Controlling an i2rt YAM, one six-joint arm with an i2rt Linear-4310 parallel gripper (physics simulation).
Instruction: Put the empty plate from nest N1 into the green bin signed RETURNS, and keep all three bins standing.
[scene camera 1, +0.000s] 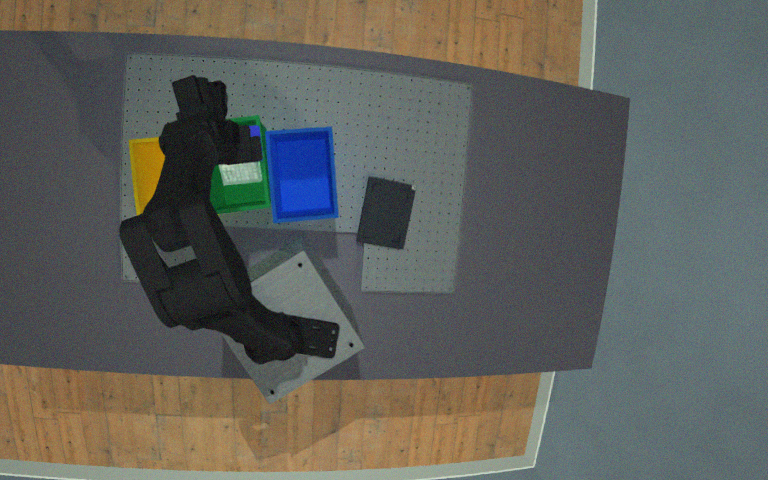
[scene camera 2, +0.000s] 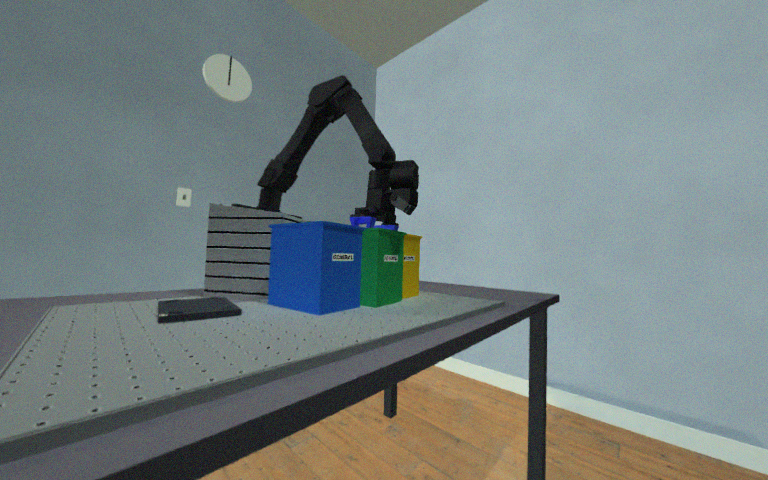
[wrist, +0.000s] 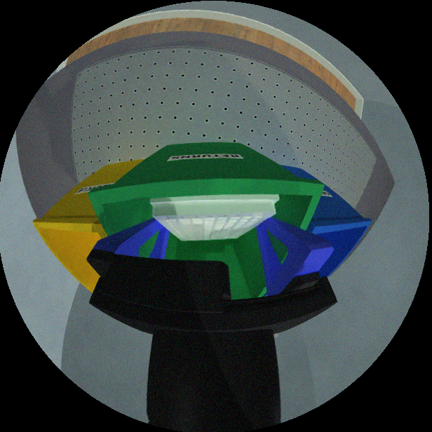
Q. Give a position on a blue bin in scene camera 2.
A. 315, 267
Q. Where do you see a yellow bin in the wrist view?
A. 70, 228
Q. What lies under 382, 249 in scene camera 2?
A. A green bin.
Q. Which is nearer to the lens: the white plate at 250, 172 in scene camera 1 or the green bin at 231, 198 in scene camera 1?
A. The white plate.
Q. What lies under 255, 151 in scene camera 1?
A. The gripper.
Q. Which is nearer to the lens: the white plate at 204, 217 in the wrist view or the blue bin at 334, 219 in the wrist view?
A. The white plate.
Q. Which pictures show the yellow bin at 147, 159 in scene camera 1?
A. Scene camera 1, scene camera 2 and the wrist view: all of them.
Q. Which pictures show the white plate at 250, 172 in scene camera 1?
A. Scene camera 1 and the wrist view only.
